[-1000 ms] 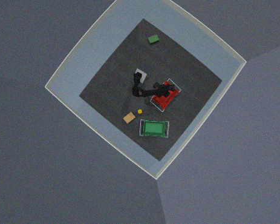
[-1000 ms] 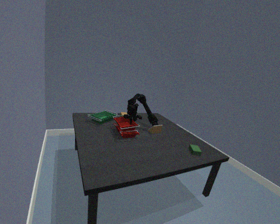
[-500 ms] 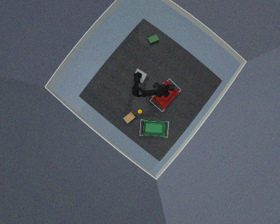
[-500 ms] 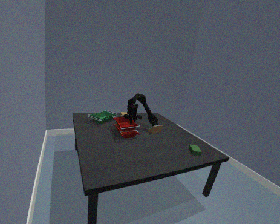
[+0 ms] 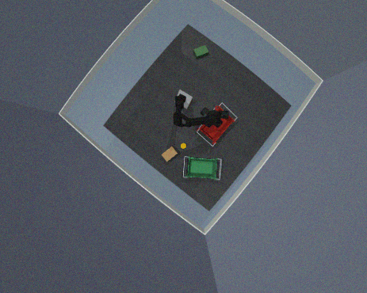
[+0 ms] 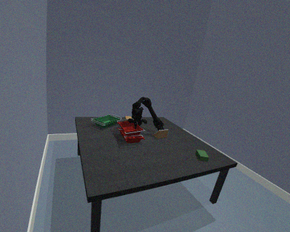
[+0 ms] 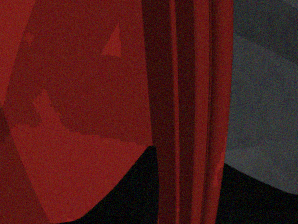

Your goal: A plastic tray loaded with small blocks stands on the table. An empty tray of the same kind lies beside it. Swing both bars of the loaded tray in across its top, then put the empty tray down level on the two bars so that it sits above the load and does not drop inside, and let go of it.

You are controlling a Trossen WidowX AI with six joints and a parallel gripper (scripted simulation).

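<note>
The red tray lies 7 cm ahead of my gripper tip, 2 cm to the right of it and 2 cm above it. From my gripper tip the other things lie so: green block 37 cm behind, 55 cm to the left, 7 cm below; then tan block 17 cm behind, 42 cm to the right, 6 cm below; then yellow piece 9 cm behind, 30 cm to the right, 8 cm below.
</note>
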